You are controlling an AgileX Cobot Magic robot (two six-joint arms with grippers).
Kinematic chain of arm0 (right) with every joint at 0, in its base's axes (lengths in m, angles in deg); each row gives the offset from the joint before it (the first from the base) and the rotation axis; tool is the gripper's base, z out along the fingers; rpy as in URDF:
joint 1: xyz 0 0 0.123 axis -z
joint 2: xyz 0 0 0 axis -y
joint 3: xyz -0.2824 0 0.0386 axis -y
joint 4: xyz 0.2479 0 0.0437 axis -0.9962 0 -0.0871
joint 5: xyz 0 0 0 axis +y
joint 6: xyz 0.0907 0 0.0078 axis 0.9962 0 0.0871
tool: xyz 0 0 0 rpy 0 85 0
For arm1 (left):
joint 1: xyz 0 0 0.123 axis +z
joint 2: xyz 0 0 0 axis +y
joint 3: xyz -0.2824 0 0.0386 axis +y
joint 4: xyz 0.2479 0 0.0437 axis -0.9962 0 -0.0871
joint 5: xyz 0 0 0 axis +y
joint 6: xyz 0.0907 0 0.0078 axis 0.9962 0 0.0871
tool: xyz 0 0 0 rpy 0 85 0
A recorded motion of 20 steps. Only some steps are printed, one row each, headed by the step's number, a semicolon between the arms.
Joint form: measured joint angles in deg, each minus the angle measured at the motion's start. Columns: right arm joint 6, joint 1, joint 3, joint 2, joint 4, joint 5; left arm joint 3, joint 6, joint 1, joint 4, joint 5, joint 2.
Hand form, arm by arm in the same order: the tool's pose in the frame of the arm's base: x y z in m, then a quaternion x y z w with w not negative. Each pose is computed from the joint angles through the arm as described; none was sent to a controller.
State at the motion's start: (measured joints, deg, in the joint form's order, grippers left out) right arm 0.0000 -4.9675 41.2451 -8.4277 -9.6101 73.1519; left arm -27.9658 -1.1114 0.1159 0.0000 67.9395 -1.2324
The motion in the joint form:
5: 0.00 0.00 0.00 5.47 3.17 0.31; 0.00 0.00 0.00 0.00 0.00 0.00
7: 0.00 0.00 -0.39 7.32 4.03 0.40; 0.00 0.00 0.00 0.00 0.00 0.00
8: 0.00 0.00 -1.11 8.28 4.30 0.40; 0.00 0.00 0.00 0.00 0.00 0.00
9: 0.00 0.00 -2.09 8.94 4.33 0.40; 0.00 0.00 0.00 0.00 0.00 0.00
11: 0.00 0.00 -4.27 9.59 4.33 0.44; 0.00 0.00 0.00 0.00 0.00 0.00
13: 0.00 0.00 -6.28 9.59 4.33 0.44; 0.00 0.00 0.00 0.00 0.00 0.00
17: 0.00 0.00 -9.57 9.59 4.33 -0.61; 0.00 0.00 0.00 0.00 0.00 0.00
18: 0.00 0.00 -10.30 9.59 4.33 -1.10; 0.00 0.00 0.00 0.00 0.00 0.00
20: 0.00 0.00 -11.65 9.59 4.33 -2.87; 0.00 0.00 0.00 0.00 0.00 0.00
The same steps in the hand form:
5: -0.0350 0.0068 0.3185 -0.05048 0.86404 0.07617 0.49506; -0.0125 0.0000 0.2639 -0.00945 0.88183 -0.00410 0.47145
7: -0.0401 0.0050 0.3155 -0.04914 0.85842 0.06919 0.50588; -0.0125 0.0000 0.2639 -0.00945 0.88183 -0.00410 0.47145
8: -0.0414 0.0045 0.3117 -0.04862 0.85747 0.06696 0.50784; -0.0125 0.0000 0.2639 -0.00945 0.88183 -0.00410 0.47145
9: -0.0410 0.0045 0.3071 -0.04849 0.85891 0.06664 0.50545; -0.0125 0.0000 0.2639 -0.00945 0.88183 -0.00410 0.47145
11: -0.0375 0.0048 0.2973 -0.04821 0.86580 0.06627 0.49363; -0.0125 0.0000 0.2639 -0.00945 0.88183 -0.00410 0.47145
13: -0.0327 0.0052 0.2886 -0.04779 0.87440 0.06579 0.47835; -0.0125 0.0000 0.2639 -0.00945 0.88183 -0.00410 0.47145
17: -0.0246 0.0059 0.2754 -0.04649 0.88369 0.06538 0.46114; -0.0125 0.0000 0.2639 -0.00945 0.88183 -0.00410 0.47145
18: -0.0227 0.0060 0.2727 -0.04604 0.88468 0.06538 0.45929; -0.0125 0.0000 0.2639 -0.00945 0.88183 -0.00410 0.47145
20: -0.0183 0.0063 0.2688 -0.04473 0.88304 0.06572 0.46252; -0.0125 0.0000 0.2639 -0.00945 0.88183 -0.00410 0.47145

